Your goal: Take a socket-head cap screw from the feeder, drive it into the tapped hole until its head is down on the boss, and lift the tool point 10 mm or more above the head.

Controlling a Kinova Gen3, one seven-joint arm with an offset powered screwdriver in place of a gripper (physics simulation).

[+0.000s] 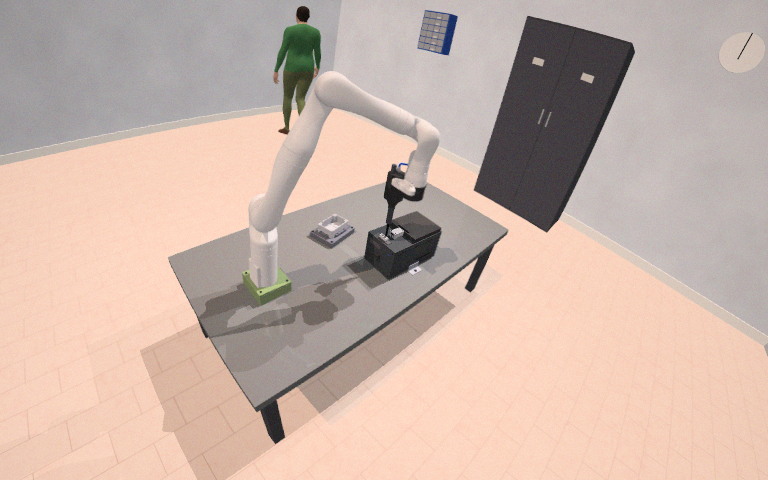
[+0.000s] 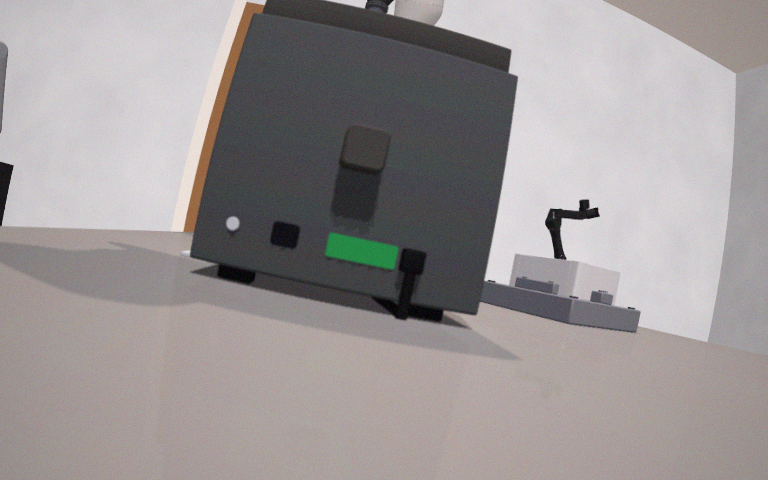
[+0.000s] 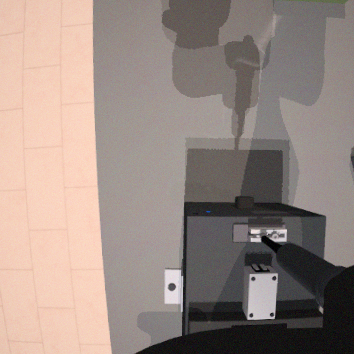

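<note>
The black box-shaped screw feeder (image 1: 403, 257) (image 2: 294, 113) (image 3: 215, 260) stands on the table. Its small silver pick-up fitting (image 3: 282, 232) is on top, near one edge. My screwdriver (image 1: 388, 234) (image 3: 264, 239) points down from the arm, with its thin tip at or just above this fitting; the exact gap cannot be told. No screw can be made out at the tip, and whether it holds one is hidden. The light grey housing (image 1: 326, 229) (image 2: 542, 271) sits on a dark grey base plate (image 1: 331, 242) (image 2: 600, 316), apart from the feeder. Its tapped hole cannot be made out.
A white block (image 1: 397, 232) (image 3: 260, 295) sits on the feeder beside the fitting. A small white plate (image 1: 415, 270) (image 3: 172, 280) with a dark spot lies beside the feeder. The arm stands on a green base (image 1: 274, 292). A person in green (image 1: 301, 50) and a dark cabinet (image 1: 549, 124) are beyond the table.
</note>
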